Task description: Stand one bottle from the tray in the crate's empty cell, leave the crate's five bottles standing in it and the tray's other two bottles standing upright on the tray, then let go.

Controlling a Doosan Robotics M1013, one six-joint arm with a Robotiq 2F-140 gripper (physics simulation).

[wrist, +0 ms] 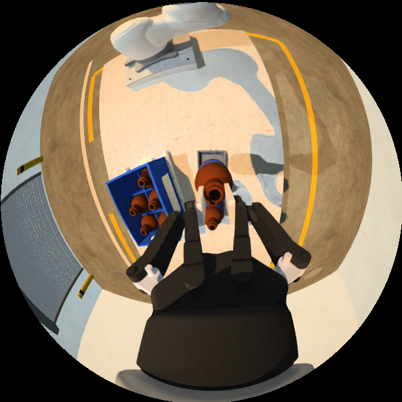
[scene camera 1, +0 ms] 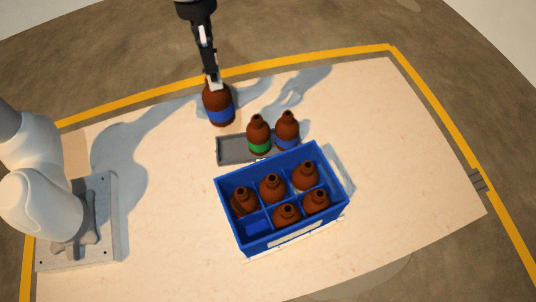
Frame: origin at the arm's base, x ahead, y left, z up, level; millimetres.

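Seen in the pictures: gripper, between the fingertips: [scene camera 1: 215, 83]; arm's base, origin of its link: [scene camera 1: 74, 222].
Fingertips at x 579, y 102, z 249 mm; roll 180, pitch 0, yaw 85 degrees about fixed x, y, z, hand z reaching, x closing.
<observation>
Offsets run from my fingertips to a thing's top centre. "*": to the spot under its first point. Level surfaces: height alone.
My gripper [scene camera 1: 215, 84] [wrist: 214, 192] is shut on the neck of a brown bottle with a blue band @[dx -6, dy +1, dz +27 mm] [scene camera 1: 218, 106] [wrist: 213, 172]. It holds that bottle upright, raised above the tray. The grey tray @[* dx -48, dy +4, dz -298 mm] [scene camera 1: 218, 151] [wrist: 200, 155] bears a green-banded bottle @[dx +85, dy -19, dz -153 mm] [scene camera 1: 258, 135] and a blue-banded bottle @[dx +171, dy -38, dz -153 mm] [scene camera 1: 287, 131], both upright; its left end is bare. The blue crate @[* dx -63, dy -279, dz -138 mm] [scene camera 1: 231, 220] [wrist: 172, 187] holds five upright brown bottles. Its empty cell @[* dx -12, dy -268, dz -305 mm] [scene camera 1: 256, 226] is the near left one in the scene view. In the wrist view the held bottle and fingers hide part of the tray.
The crate stands close beside the tray, on the near side in the scene view. The robot's base plate [scene camera 1: 116, 220] [wrist: 200, 55] is at the left of the pale table top @[dz -313 mm] [scene camera 1: 400, 135] [wrist: 150, 115]. Yellow lines [scene camera 1: 430, 95] [wrist: 314, 150] mark the floor around it.
</observation>
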